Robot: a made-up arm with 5 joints.
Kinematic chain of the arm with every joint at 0, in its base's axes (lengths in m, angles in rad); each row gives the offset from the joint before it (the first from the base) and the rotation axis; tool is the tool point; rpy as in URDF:
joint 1: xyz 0 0 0.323 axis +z
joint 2: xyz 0 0 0 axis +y
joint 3: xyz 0.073 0 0.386 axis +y
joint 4: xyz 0.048 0 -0.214 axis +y
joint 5: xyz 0.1 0 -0.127 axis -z
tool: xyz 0 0 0 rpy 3.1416 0 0
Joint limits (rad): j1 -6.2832..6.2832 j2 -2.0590..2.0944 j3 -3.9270..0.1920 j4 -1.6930..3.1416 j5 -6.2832..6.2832
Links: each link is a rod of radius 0.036 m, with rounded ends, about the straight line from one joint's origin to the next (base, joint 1, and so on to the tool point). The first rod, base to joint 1, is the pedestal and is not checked.
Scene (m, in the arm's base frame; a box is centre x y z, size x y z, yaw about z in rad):
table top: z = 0
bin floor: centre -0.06 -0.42 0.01 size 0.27 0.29 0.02 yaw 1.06
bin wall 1: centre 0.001 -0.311 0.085 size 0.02 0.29 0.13 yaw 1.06
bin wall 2: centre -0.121 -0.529 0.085 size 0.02 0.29 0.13 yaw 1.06
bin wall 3: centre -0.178 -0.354 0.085 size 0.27 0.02 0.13 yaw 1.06
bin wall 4: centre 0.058 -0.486 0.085 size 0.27 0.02 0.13 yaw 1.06
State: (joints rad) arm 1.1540 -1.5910 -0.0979 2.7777 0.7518
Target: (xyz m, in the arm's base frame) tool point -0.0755 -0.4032 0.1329
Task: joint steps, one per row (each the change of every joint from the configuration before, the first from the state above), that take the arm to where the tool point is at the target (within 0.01 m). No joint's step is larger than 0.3 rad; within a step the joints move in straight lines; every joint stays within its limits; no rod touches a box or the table.
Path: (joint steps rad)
1: -0.2910 0.2605 -0.1248 -0.1324 0.0000
2: -0.2910 0.2606 -0.1247 -0.1324 0.0000
3: -0.2910 0.2605 -0.1248 -0.1324 0.0000
4: -0.2910 0.2606 -0.1248 -0.1324 0.0000
5: -0.2910 0.2605 -0.1248 -0.1324 0.0000
6: -0.2909 0.2606 -0.1247 -0.1325 0.0000
7: -0.2910 0.2605 -0.1248 -0.1324 0.0000
8: -0.2910 0.2606 -0.1248 -0.1324 0.0000
9: -0.2910 0.2605 -0.1248 -0.1324 0.0000
10: -0.2910 0.2606 -0.1247 -0.1324 0.0000

